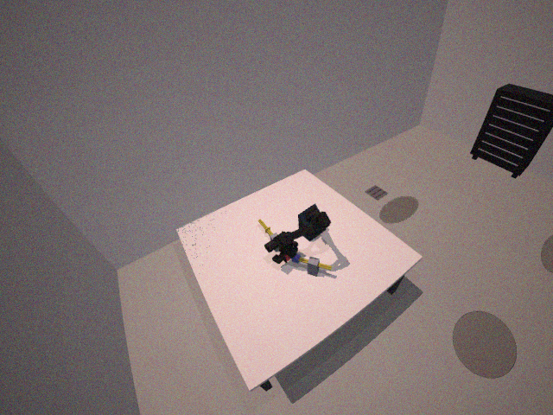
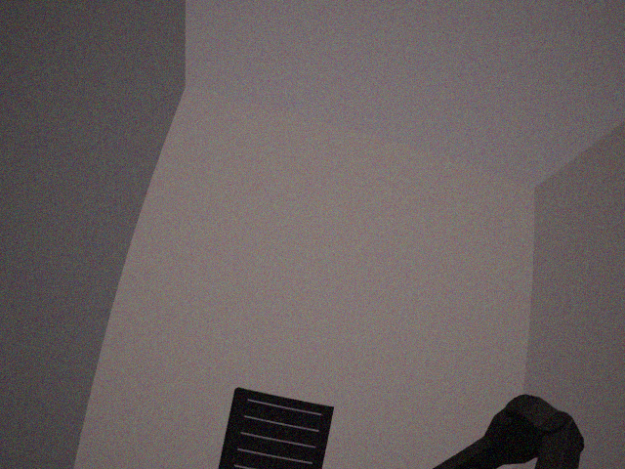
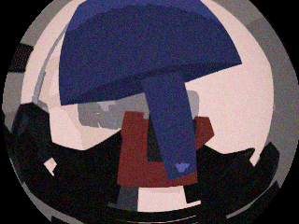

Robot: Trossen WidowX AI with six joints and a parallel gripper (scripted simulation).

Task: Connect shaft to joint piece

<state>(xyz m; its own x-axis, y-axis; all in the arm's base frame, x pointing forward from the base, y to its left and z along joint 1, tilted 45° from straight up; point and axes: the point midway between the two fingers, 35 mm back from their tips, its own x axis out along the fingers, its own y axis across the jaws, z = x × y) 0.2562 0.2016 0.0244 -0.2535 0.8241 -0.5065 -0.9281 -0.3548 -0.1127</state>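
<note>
The red square joint piece is 1 cm to the right of my gripper tip and 4 cm above it.
</note>
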